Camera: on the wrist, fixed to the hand. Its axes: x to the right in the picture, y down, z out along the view.
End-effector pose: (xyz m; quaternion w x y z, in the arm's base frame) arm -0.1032 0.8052 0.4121 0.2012 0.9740 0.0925 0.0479
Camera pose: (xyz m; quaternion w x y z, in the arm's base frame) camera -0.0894 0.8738 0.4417 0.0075 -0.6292 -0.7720 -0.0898
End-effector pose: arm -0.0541 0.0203 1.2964 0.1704 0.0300 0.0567 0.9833
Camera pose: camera -0.0695 0.0696 1.2406 0.7641 -0.1997 0.2554 0.5577
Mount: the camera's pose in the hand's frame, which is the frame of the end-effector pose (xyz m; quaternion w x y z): 0.0289 -0.0478 -0.0516 0.6871 0.1626 0.2133 -0.6753
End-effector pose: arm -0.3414 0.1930 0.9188 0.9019 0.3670 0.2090 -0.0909
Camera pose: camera -0.3467 0.1947 0.8430 0.4540 0.2770 0.5690 -0.6272
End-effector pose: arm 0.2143 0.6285 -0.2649 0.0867 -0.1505 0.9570 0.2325
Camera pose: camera 0.1979 0.5566 -0.2465 0.0369 -0.7851 0.6122 -0.0865
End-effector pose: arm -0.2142 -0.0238 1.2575 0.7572 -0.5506 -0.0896 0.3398
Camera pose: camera -0.1462 -0.0537 1.2739 0.8583 -0.2672 -0.2166 -0.3807
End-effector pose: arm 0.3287 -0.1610 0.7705 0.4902 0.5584 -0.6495 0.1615
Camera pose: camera 0.3975 -0.1538 0.8021 0.4936 0.8675 0.0616 0.0046
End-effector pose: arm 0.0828 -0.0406 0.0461 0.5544 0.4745 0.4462 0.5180
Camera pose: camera 0.0410 -0.0091 -0.0091 0.5584 0.0044 0.8295 0.0102
